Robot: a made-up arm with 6 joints. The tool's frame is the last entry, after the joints. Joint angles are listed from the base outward. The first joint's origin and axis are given. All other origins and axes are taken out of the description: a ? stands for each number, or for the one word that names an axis. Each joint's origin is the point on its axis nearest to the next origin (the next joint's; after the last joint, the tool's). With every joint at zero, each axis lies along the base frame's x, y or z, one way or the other. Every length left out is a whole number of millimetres.
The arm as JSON. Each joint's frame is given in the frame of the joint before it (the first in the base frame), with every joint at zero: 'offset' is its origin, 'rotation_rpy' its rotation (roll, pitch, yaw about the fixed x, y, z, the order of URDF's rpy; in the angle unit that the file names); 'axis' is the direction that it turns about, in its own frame. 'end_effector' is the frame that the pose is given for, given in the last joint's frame.
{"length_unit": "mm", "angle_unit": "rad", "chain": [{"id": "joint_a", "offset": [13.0, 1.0, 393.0], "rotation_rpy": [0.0, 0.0, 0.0], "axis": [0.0, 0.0, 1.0]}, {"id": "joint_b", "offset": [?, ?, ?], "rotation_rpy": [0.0, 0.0, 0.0], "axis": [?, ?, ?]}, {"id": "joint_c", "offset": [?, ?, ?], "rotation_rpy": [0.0, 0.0, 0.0], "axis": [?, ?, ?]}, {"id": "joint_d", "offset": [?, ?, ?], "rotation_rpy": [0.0, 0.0, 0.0], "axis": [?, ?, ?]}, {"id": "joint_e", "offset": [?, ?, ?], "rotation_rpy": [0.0, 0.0, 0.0], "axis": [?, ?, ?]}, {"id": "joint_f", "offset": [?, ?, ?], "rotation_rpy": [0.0, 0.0, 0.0], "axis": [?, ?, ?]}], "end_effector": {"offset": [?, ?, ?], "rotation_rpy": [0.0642, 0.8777, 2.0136]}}
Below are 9 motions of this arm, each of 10 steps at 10 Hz.
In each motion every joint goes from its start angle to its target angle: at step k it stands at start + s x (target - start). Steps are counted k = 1, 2, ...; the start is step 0. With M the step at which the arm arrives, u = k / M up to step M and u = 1 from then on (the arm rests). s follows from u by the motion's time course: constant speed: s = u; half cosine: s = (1 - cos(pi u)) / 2; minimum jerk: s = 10 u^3 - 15 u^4 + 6 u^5.
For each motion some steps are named. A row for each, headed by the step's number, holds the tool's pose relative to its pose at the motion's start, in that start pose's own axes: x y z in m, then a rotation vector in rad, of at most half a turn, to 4 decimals.
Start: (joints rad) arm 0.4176 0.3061 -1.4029 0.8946 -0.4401 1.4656
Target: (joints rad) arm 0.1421 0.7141 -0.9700 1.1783 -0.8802 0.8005
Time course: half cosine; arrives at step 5
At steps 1, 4, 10:
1: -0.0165 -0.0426 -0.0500 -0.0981 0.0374 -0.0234
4: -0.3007 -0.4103 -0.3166 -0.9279 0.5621 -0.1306
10: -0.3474 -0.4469 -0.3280 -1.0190 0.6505 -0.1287

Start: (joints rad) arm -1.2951 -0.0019 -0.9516 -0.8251 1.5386 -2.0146
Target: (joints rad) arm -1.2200 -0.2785 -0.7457 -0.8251 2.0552 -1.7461
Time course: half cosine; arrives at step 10
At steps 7, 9, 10:
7: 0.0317 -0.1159 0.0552 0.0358 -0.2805 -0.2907
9: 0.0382 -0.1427 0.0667 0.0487 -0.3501 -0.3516
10: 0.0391 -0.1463 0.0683 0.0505 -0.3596 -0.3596

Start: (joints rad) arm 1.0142 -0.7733 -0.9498 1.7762 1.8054 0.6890
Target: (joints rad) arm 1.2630 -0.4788 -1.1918 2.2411 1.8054 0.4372
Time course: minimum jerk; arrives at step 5
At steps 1, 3, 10:
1: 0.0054 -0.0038 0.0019 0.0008 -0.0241 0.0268
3: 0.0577 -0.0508 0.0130 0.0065 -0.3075 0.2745
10: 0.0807 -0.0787 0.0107 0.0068 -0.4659 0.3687

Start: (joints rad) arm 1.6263 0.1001 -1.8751 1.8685 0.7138 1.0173
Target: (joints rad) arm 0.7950 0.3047 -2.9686 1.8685 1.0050 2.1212
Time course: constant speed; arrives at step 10
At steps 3, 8, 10:
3: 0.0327 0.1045 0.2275 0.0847 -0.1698 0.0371
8: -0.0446 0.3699 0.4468 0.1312 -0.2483 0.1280
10: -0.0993 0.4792 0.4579 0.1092 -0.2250 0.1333

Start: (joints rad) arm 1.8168 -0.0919 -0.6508 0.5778 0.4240 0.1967
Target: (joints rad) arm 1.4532 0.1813 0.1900 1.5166 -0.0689 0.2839
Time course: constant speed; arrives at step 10
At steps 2, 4, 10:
2: -0.0128 0.0719 -0.1334 0.2795 0.0474 -0.1506
4: -0.0404 0.1732 -0.2455 0.5549 0.1431 -0.3118
10: -0.1733 0.5946 -0.3562 1.3014 0.7308 -0.7367

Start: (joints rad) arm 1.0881 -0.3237 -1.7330 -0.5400 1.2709 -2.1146
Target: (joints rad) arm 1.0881 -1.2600 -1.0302 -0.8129 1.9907 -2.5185
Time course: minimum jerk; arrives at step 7
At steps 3, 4, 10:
3: 0.0098 -0.0790 0.1542 -0.1648 -0.1883 -0.0024
4: 0.0280 -0.1544 0.2498 -0.2782 -0.3109 -0.0365
10: 0.0656 -0.2765 0.3539 -0.4272 -0.4539 -0.1293

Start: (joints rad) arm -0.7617 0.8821 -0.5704 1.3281 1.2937 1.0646
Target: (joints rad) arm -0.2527 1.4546 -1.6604 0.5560 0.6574 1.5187
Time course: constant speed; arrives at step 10
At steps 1, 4, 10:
1: 0.0309 0.0159 0.0255 -0.1157 0.0245 -0.0838
4: 0.1335 0.0726 0.0867 -0.4862 0.0422 -0.2981
10: 0.3684 0.2147 0.0943 -1.2812 -0.1240 -0.4489

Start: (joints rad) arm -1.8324 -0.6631 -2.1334 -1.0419 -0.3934 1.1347
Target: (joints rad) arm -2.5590 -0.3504 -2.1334 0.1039 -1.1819 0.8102
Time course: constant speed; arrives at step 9
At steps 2, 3, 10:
2: 0.0226 0.0481 0.0056 -0.0333 -0.0321 -0.0837
3: 0.0252 0.0739 0.0036 -0.0599 -0.0295 -0.1279
10: -0.0808 0.2175 -0.0511 -0.4182 0.2041 -0.3644

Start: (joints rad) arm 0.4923 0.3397 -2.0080 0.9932 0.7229 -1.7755
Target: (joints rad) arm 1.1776 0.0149 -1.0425 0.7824 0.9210 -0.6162
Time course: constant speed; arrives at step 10
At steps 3, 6, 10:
3: 0.1877 -0.1258 0.0660 0.1923 -0.3520 -0.2558
6: 0.3415 -0.2519 0.1956 0.4229 -0.7278 -0.3717
10: 0.4769 -0.3816 0.4462 0.7739 -1.1881 -0.2751

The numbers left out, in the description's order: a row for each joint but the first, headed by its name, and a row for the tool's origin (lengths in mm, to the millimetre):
joint_b: xyz 26.0 31.0 0.0, axis 0.0 1.0 0.0
joint_c: xyz 60.0 0.0 372.0, axis 0.0 1.0 0.0
joint_d: xyz 158.0 0.0 -589.0, axis 0.0 0.0 -1.0
joint_e: xyz 0.0 36.0 0.0, axis 0.0 1.0 0.0
joint_f: xyz 72.0 0.0 -121.0, axis 0.0 0.0 -1.0
tool: xyz -15.0 17.0 0.0

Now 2 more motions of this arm.
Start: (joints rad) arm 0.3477 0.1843 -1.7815 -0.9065 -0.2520 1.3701
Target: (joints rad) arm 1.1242 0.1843 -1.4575 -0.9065 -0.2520 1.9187
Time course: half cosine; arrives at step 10
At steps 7, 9, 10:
7: 0.2088 0.1763 0.4724 0.6346 -0.5437 0.0137
9: 0.2091 0.2100 0.5971 0.7763 -0.6452 0.0635
10: 0.2077 0.2143 0.6139 0.7951 -0.6580 0.0716

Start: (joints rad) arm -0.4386 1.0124 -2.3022 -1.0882 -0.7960 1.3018
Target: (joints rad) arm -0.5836 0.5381 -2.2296 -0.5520 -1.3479 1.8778
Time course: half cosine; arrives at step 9
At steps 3, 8, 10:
3: -0.0452 -0.1337 0.0069 -0.0311 -0.0413 -0.2801
8: -0.1980 -0.4674 0.1279 -0.2358 -0.4021 -0.9359
10: -0.2044 -0.4790 0.1357 -0.2473 -0.4246 -0.9563

